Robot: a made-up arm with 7 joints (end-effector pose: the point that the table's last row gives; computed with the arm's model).
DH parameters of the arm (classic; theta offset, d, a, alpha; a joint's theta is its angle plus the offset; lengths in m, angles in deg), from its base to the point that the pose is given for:
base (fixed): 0 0 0 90
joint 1: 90 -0.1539 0 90
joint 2: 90 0 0 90
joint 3: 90 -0.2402 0 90
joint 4: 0 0 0 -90
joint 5: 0 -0.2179 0 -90
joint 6: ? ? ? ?
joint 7: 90 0 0 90
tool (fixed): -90 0 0 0
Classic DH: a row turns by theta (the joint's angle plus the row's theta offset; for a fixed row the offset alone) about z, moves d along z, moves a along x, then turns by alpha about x.
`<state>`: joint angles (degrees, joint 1 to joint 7).
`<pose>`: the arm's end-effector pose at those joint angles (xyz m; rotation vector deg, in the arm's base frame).
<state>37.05 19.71 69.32 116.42 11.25 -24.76 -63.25</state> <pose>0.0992 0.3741 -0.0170 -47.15 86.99 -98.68</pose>
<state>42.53 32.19 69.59 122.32 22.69 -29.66 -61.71</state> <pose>0.0559 0.3659 0.0340 -25.64 88.13 -78.31</pose>
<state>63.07 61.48 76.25 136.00 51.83 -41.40 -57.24</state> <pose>-0.0634 0.2974 0.0725 12.66 74.31 -23.13</pose>
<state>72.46 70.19 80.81 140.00 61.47 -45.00 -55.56</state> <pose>-0.0936 0.2697 0.0530 18.75 64.80 -4.69</pose>
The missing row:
joint 6: -90 0 0 90
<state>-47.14 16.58 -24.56 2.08 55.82 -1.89 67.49</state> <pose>-0.3175 0.2814 -0.3045 -37.46 19.21 39.87</pose>
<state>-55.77 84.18 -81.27 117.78 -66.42 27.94 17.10</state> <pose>-0.1519 0.2725 -0.1387 -39.39 5.49 -139.78</pose>
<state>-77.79 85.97 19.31 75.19 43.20 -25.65 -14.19</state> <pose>0.0896 0.4540 -0.1840 30.31 -52.52 -37.32</pose>
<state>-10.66 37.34 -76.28 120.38 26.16 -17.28 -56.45</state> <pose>0.0042 0.0876 -0.2187 -26.00 -66.16 1.85</pose>
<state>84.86 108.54 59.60 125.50 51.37 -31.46 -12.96</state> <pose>-0.1724 0.2130 0.1056 -47.33 70.87 35.07</pose>
